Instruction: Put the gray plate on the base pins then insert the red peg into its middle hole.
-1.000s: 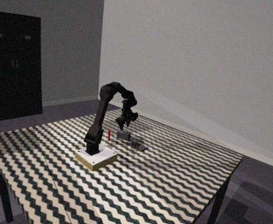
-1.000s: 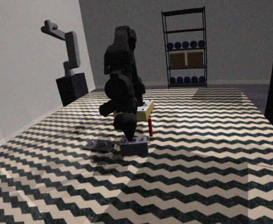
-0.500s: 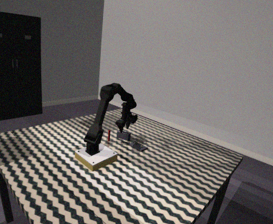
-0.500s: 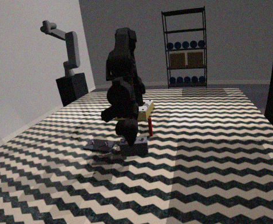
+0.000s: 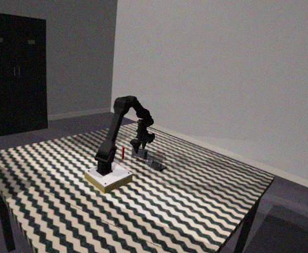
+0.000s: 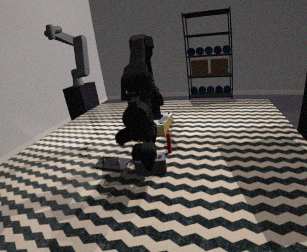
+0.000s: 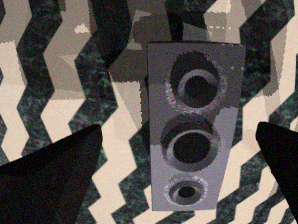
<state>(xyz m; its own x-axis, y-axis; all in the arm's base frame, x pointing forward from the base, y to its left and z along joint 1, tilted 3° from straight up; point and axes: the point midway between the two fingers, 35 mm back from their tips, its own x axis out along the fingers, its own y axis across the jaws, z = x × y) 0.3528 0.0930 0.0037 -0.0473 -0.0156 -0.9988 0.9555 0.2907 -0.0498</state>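
My gripper tip is right at the gray plate. Round my gripper tip: base (16 cm to the right, 3 cm below, 1 cm behind); red peg (12 cm behind, 3 cm to the left).
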